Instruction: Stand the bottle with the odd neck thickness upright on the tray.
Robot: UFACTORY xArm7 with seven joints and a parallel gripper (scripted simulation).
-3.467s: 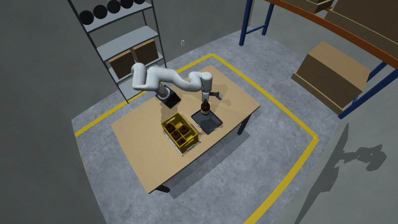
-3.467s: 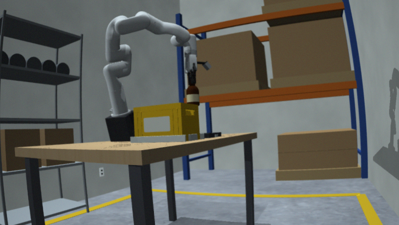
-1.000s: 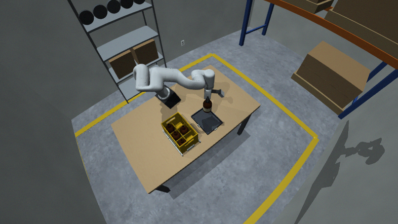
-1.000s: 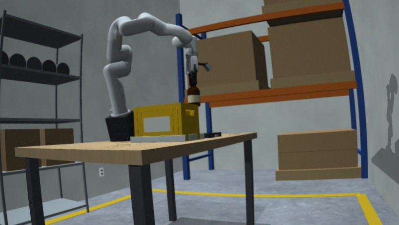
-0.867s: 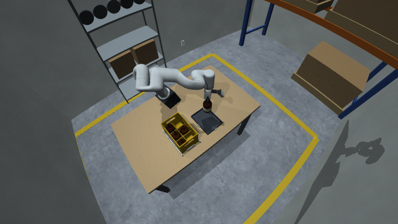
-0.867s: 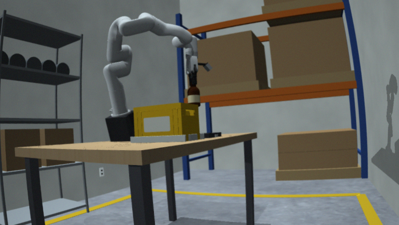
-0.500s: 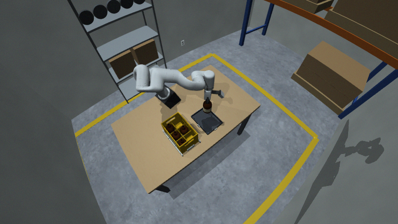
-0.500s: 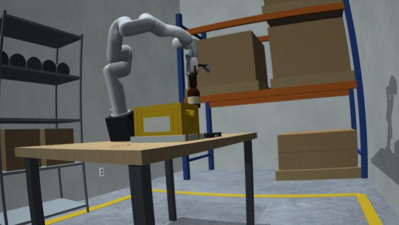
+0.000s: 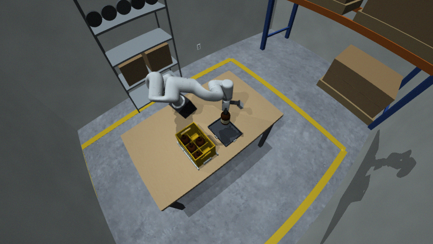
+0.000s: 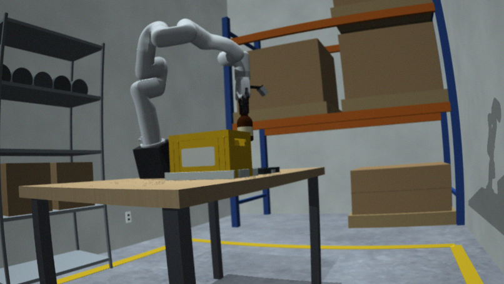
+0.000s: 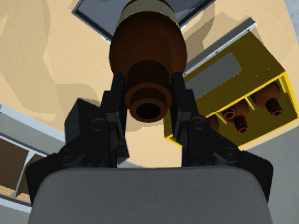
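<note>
Right now the bottle is 70 mm below my hand. Also, from my hand: tray (290 mm below); crate (290 mm to the right, 220 mm below).
</note>
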